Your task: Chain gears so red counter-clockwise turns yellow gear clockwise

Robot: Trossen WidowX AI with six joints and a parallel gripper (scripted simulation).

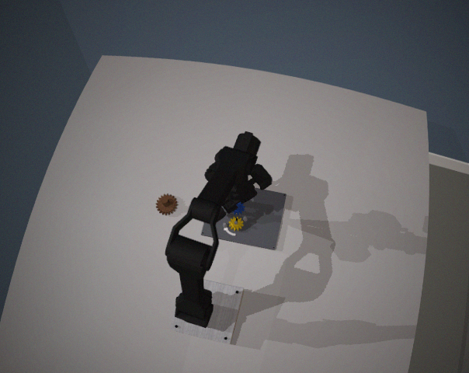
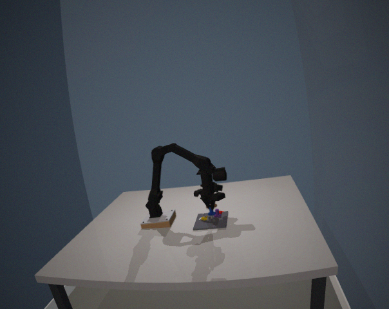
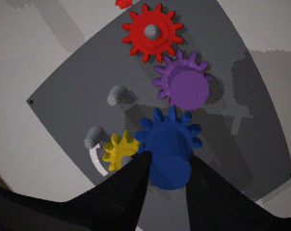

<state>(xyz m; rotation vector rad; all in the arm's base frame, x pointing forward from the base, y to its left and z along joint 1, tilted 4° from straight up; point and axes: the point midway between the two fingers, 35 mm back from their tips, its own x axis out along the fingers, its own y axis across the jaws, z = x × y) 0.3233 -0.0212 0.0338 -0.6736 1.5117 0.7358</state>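
My gripper tip is 3 cm short of the purple gear, 3 cm above it and 2 cm to the right of it. The rest, counted from my gripper tip: yellow gear (4 cm below, 4 cm behind, 1 cm to the right); red gear (6 cm to the left, 4 cm below, 3 cm ahead); blue gear (1 cm below).
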